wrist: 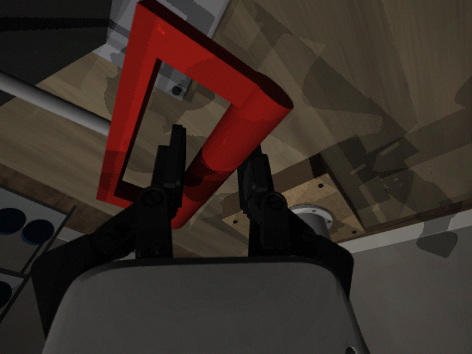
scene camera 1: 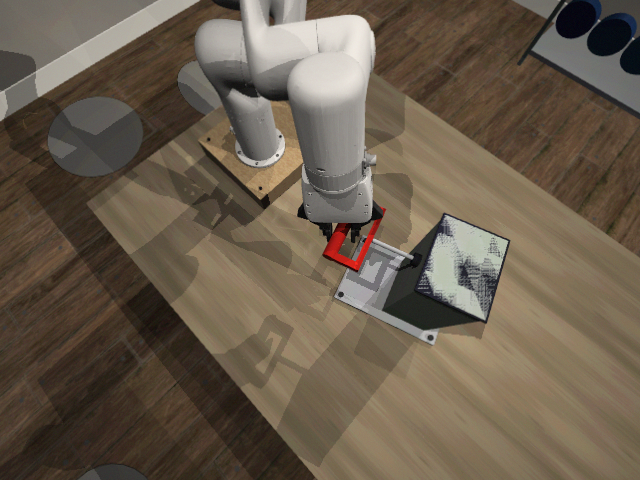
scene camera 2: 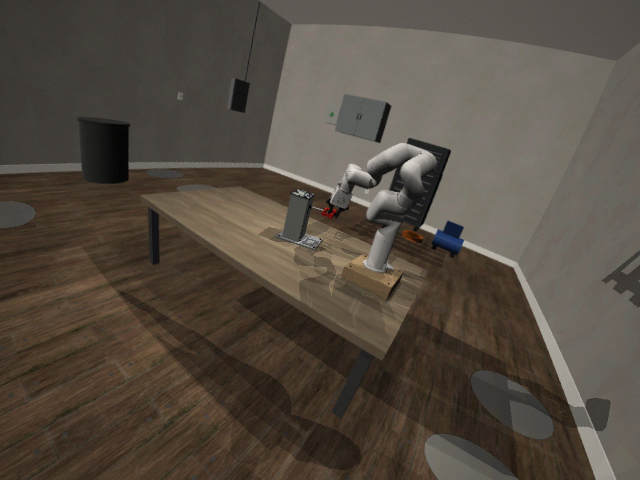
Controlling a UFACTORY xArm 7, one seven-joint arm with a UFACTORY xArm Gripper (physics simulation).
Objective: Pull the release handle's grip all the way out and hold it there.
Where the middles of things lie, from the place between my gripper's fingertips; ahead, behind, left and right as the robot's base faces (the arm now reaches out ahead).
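The grey base plate (scene camera 1: pixel 367 290) is 19 cm lower than my hand. Counted from my hand, the plate is also 3 cm to the left of it and 15 cm ahead of it.
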